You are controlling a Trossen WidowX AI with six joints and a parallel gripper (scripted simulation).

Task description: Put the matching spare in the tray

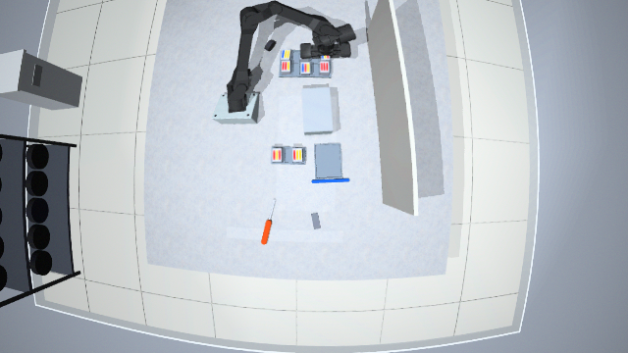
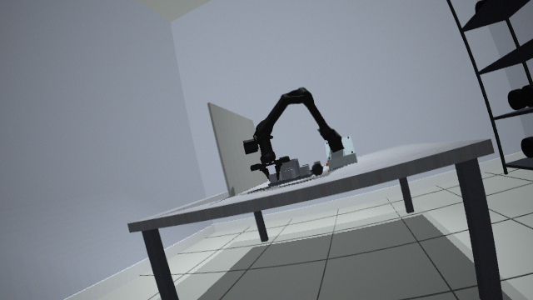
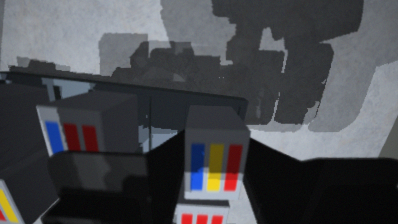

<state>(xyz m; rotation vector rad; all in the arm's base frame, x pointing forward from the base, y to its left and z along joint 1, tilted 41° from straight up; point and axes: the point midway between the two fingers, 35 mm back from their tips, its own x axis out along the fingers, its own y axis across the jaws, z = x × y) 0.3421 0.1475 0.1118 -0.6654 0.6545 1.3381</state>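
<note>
The grey tray is 410 mm to the right of my gripper tip, 30 mm behind it and 10 mm below it. From my gripper tip the other things lie so: black tape roll 210 mm behind, 80 mm to the left, 10 mm above; pale box 220 mm to the right, 50 mm behind, 30 mm above; tall grey panel 240 mm to the right, 210 mm above, 180 mm ahead.
</note>
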